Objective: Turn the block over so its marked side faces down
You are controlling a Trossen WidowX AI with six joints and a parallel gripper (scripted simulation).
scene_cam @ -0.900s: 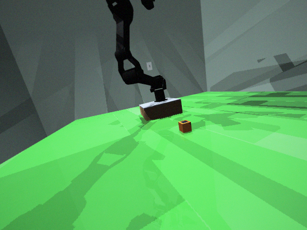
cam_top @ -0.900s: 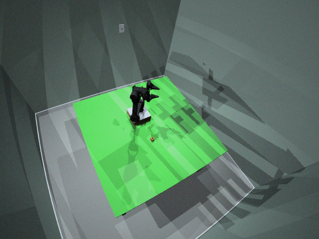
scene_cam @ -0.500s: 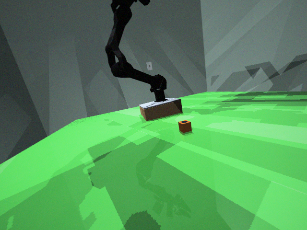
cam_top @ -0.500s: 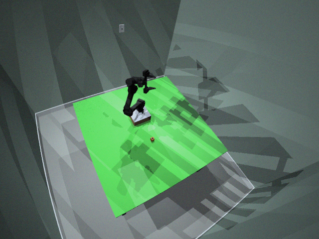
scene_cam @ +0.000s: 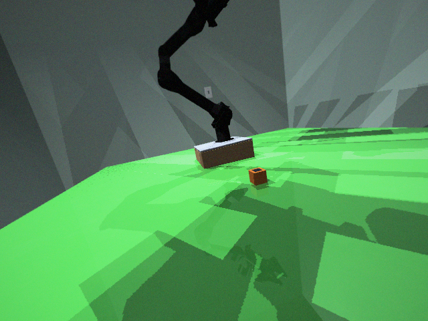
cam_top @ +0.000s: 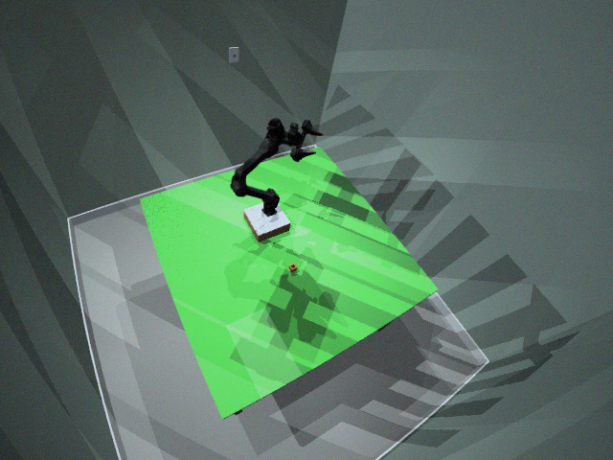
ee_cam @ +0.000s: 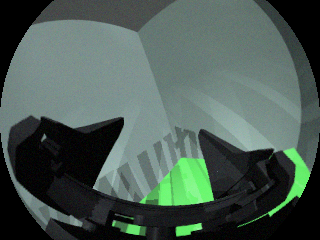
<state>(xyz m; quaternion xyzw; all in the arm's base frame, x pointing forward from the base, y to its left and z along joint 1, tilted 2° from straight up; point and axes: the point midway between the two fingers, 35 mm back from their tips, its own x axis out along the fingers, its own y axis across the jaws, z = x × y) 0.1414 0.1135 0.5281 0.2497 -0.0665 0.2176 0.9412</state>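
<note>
My gripper tip is 59 cm above the orange block, 21 cm to the left of it and 19 cm short of it.
</note>
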